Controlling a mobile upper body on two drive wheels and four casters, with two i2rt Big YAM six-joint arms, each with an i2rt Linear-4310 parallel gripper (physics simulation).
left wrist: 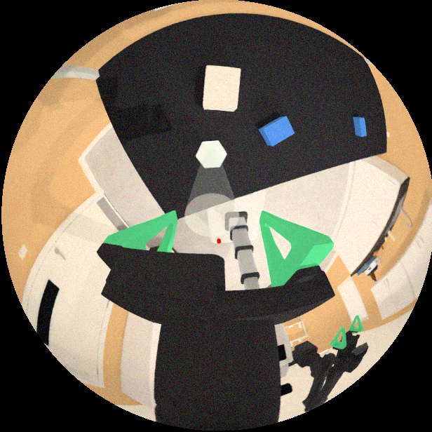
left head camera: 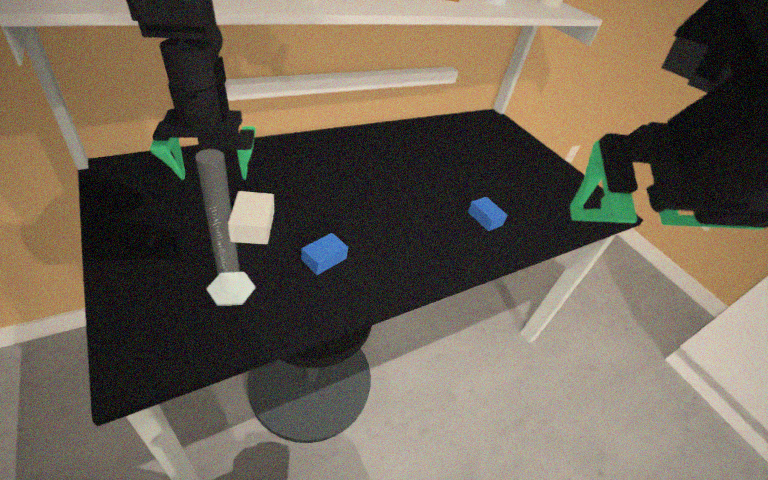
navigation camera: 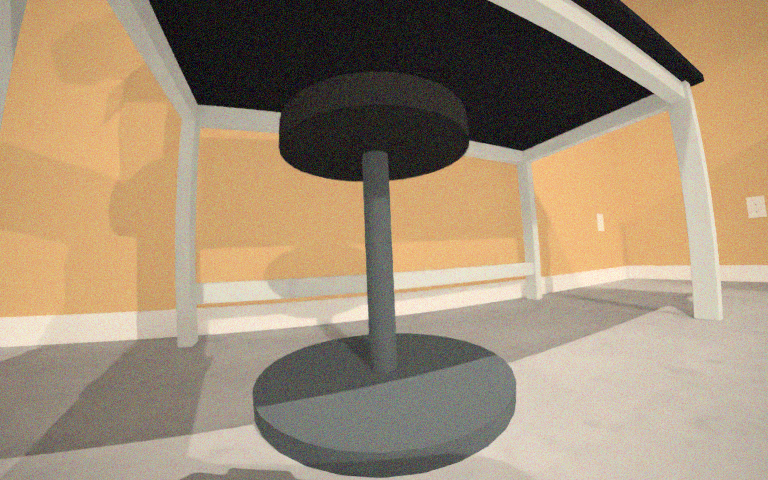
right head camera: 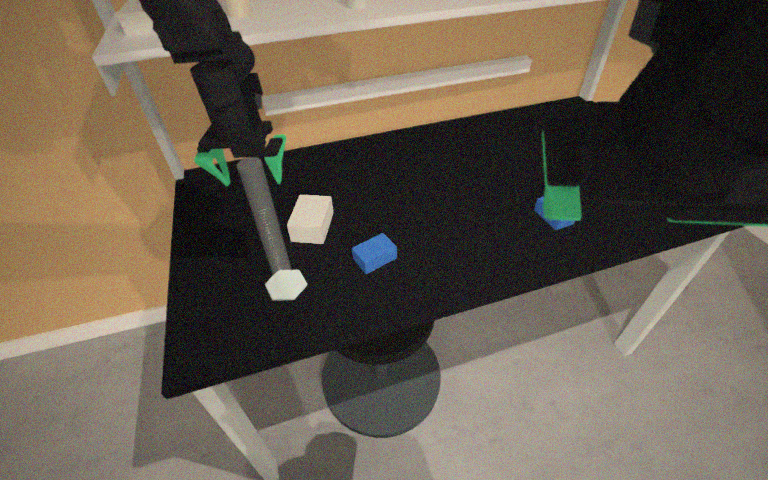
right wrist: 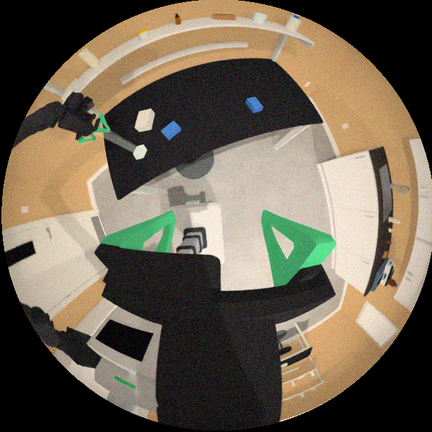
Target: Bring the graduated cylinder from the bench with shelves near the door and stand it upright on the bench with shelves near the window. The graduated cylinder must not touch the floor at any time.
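Frame: origin at the left arm's base, x ahead, y left, z up, level; centimetres.
Seen in the pictures: left gripper, fingertip midpoint: [left head camera: 214,177] [right head camera: 254,183]; right gripper, fingertip midpoint: [left head camera: 617,215] [right head camera: 606,211].
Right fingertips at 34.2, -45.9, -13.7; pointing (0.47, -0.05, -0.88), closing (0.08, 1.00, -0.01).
Pixels of each thing's top centre, then the offset from my right fingertips to it, as dx, dy, dz. Level surfaces: height alone.
- grey see-through graduated cylinder at its top centre: [left head camera: 209,156] [right head camera: 249,164] +33.7, +42.0, -17.6
- black bench top at its surface level: dz -51.1
- cream box at its top centre: [left head camera: 252,208] [right head camera: 309,210] +53.5, +38.3, -45.3
- white shelf at its surface level: dz -5.4
The grey see-through graduated cylinder [left head camera: 218,220] [right head camera: 265,220] [left wrist: 210,185] [right wrist: 120,140] stands upright on its white hexagonal base on the black bench top [left head camera: 396,169] [right head camera: 453,169]. My left gripper [left head camera: 214,178] [right head camera: 253,183] [left wrist: 218,215] is open, at the height of the cylinder's upper part. Its green fingers appear on either side of the tube, with gaps, and do not grip it. In the left wrist view the round rim appears between the fingertips. My right gripper [right wrist: 217,214] [left wrist: 350,320] is open and empty, off at the right in the head views.
A cream box [left head camera: 252,217] [right head camera: 310,219] stands close beside the cylinder. Two blue boxes [left head camera: 324,253] [left head camera: 487,213] lie farther right. A white shelf [left head camera: 368,15] runs above the bench's back. A round stool [navigation camera: 382,271] [left head camera: 308,396] stands at the bench's front edge, its seat partly under the bench.
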